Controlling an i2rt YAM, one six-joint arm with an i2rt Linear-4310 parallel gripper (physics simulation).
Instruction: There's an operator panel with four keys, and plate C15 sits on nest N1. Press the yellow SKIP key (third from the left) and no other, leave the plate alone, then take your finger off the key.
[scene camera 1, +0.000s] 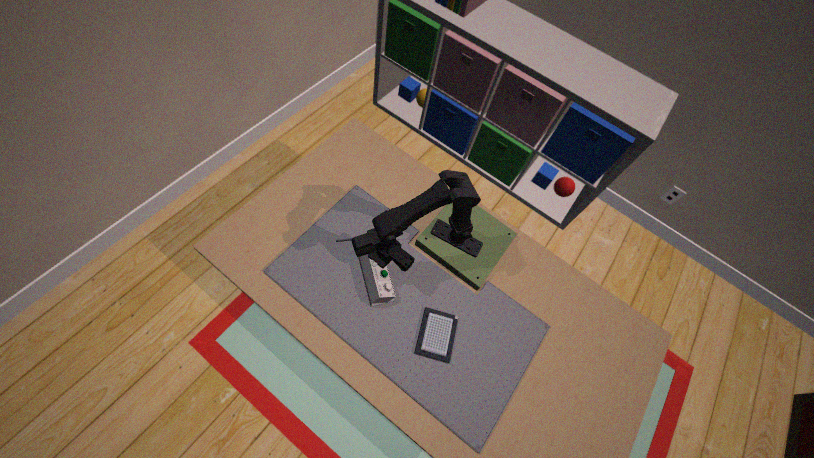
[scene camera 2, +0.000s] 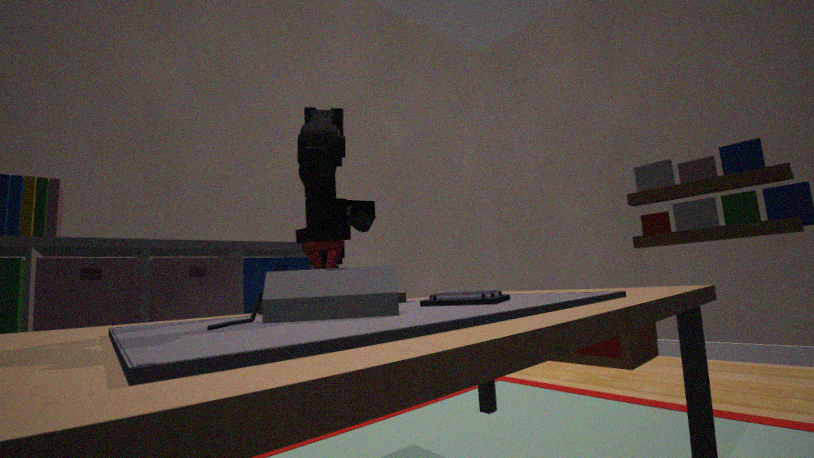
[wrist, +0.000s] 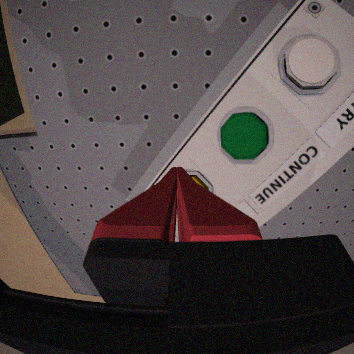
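Seen in the pictures: gripper, fingertip midpoint: (wrist: 176, 175); arm's base, origin of the base link: (scene camera 1: 456, 238).
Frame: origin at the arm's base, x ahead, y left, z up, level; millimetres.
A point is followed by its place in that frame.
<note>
The operator panel (scene camera 1: 366, 280) {y -209, x 325, z 13 mm} (scene camera 2: 330, 307) {y -231, x 307, z -12 mm} (wrist: 206, 150) {y -175, x 258, z 25 mm} stands on the grey perforated board. The white RETRY key (scene camera 1: 388, 287) {y -127, x 318, z 39 mm} (wrist: 311, 61) {y -129, x 314, z 38 mm} and green CONTINUE key (scene camera 1: 384, 274) {y -162, x 284, z 40 mm} (wrist: 244, 136) {y -163, x 278, z 38 mm} are uncovered. A sliver of the yellow SKIP key (wrist: 198, 181) {y -191, x 251, z 34 mm} shows beside the fingertips; the rest is hidden behind them. My gripper (scene camera 2: 325, 266) {y -186, x 238, z 30 mm} (wrist: 176, 175) {y -186, x 238, z 30 mm} is shut and empty, pointing down at the SKIP key; its red tips reach the panel's top edge in scene camera 2. Contact with the key is hidden. The fourth key is hidden. Plate C15 (scene camera 1: 438, 333) {y 94, x 360, z -6 mm} (scene camera 2: 466, 295) {y 55, x 385, z -13 mm} sits flat on nest N1 (scene camera 1: 433, 358) {y 115, x 438, z -21 mm}.
The grey board (scene camera 1: 489, 387) {y 321, x 429, z -32 mm} (scene camera 2: 170, 361) {y -519, x 461, z -31 mm} lies on the wooden table (scene camera 1: 592, 347) {y 618, x 118, z -45 mm}. The arm's green base (scene camera 1: 494, 242) {y 138, x -67, z -4 mm} is beside the board, behind the panel. A dark cable (scene camera 2: 227, 325) {y -355, x 207, z -30 mm} runs from the panel's left end. A cube shelf (scene camera 1: 592, 51) stands behind the table.
</note>
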